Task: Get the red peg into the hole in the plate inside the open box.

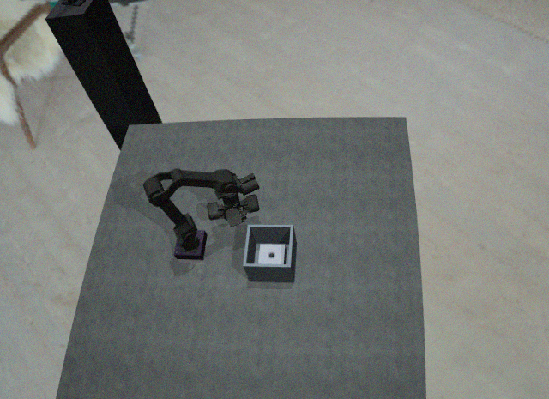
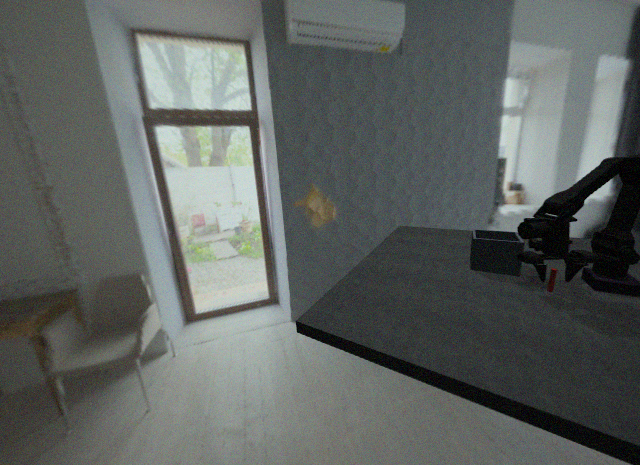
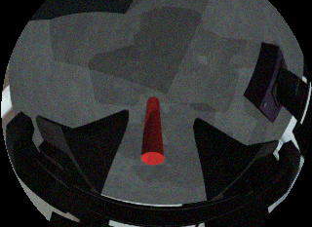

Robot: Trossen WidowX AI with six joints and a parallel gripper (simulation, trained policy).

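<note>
Now: gripper tip 1 cm short of the red peg.
</note>
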